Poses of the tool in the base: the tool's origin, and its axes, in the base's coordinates. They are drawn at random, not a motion.
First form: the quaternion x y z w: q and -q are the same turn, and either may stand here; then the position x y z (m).
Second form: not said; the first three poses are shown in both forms.
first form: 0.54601, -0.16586, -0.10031, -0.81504, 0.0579, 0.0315, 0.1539
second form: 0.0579, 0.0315, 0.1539, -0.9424, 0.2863, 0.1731, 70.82
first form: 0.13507, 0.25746, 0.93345, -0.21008, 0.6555, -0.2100, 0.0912
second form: 0.6555, -0.2100, 0.0912, -0.1382, -0.2633, -0.9548, 155.75
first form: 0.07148, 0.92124, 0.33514, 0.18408, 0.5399, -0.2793, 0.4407
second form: 0.5399, -0.2793, 0.4407, 0.0727, 0.9373, 0.3410, 158.78
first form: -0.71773, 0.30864, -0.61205, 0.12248, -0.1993, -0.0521, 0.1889
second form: -0.1993, -0.0521, 0.1889, -0.7232, 0.3110, -0.6167, 165.93
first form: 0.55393, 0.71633, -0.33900, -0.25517, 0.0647, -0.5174, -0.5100
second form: 0.0647, -0.5174, -0.5100, -0.5729, -0.7409, 0.3506, 150.43
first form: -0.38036, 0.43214, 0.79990, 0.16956, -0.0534, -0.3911, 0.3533
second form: -0.0534, -0.3911, 0.3533, -0.3859, 0.4385, 0.8116, 160.48
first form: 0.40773, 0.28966, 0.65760, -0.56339, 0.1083, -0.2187, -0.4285
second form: 0.1083, -0.2187, -0.4285, -0.4935, -0.3506, -0.7959, 111.42
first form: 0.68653, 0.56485, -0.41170, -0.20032, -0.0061, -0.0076, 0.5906
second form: -0.0061, -0.0076, 0.5906, -0.7007, -0.5765, 0.4202, 156.89
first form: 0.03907, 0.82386, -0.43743, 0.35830, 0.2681, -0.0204, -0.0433
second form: 0.2681, -0.0204, -0.0433, 0.0418, 0.8825, -0.4685, 138.01
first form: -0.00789, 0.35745, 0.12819, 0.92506, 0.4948, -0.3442, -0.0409
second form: 0.4948, -0.3442, -0.0409, -0.0208, 0.9411, 0.3375, 44.65
